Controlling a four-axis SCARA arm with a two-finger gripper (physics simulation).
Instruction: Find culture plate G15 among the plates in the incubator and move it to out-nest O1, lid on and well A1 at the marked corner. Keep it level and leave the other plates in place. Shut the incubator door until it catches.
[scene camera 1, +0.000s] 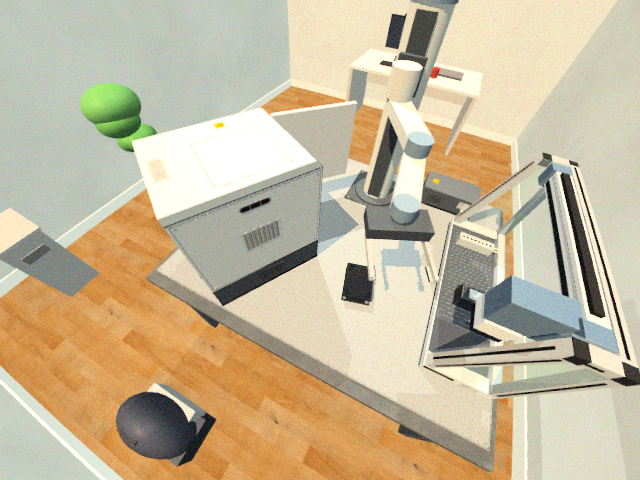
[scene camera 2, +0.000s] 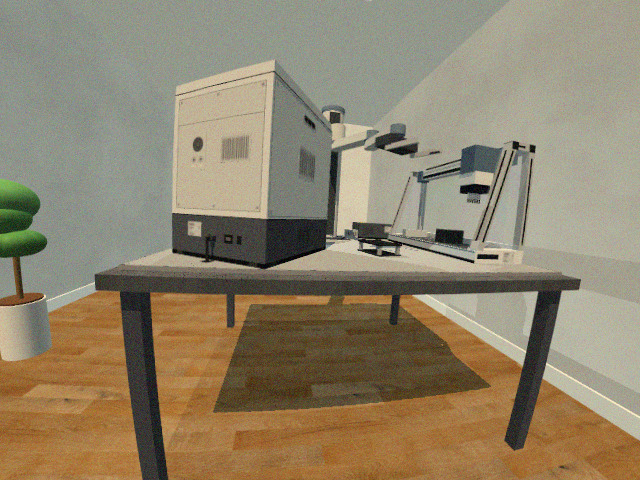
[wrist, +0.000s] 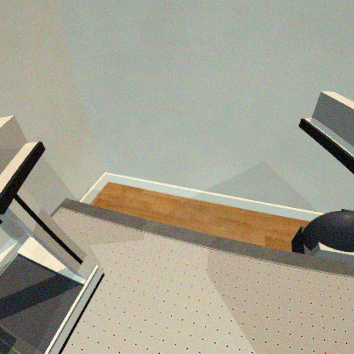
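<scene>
The white incubator stands on the bench with its back and one side towards the scene cameras. Its door stands swung open on the far side. The incubator's inside, plate G15 and the other plates do not show. My gripper is open and empty, its two fingers wide apart, high above the bench between the incubator and the gantry machine. A low black stand is on the bench near the fingers in scene camera 1. No label O1 can be read.
A framed gantry machine with a blue-grey head stands on the right of the bench. A dark grey box is near the arm's base. The bench edge and a dark round object show in the wrist view.
</scene>
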